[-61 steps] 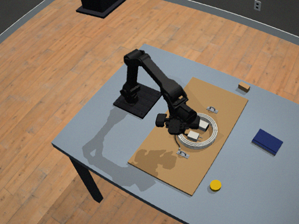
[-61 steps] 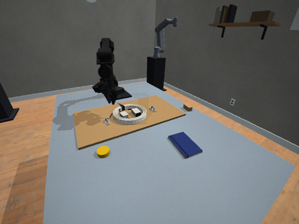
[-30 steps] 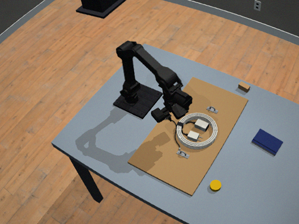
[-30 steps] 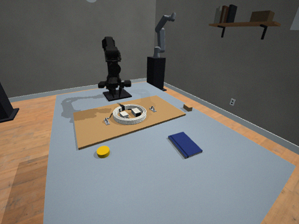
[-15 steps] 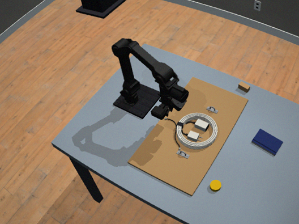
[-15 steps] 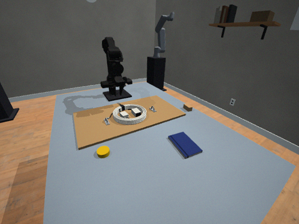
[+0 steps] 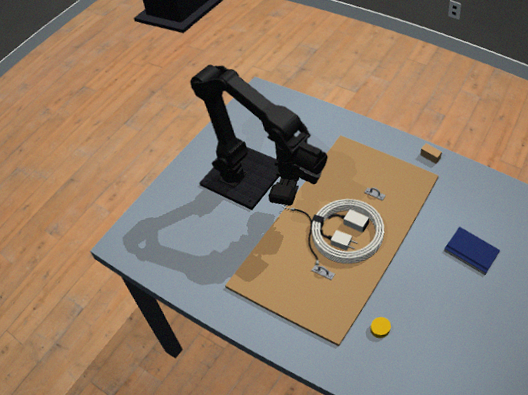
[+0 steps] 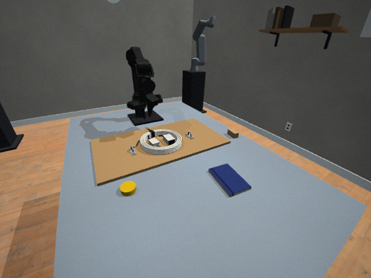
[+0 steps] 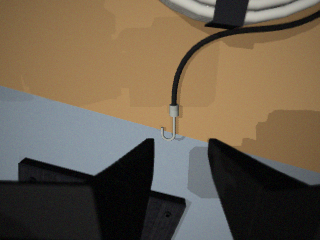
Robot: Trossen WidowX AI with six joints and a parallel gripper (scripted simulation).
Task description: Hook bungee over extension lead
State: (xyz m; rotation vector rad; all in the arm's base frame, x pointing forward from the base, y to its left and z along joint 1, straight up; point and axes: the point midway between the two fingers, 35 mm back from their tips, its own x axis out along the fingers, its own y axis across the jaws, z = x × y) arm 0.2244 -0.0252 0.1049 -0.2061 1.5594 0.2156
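The extension lead coil lies 170 mm ahead of my hand and 90 mm below it. Round my hand: yellow disc (380 mm ahead, 210 mm to the right, 110 mm below); then small wooden block (390 mm to the left, 270 mm ahead, 100 mm below).
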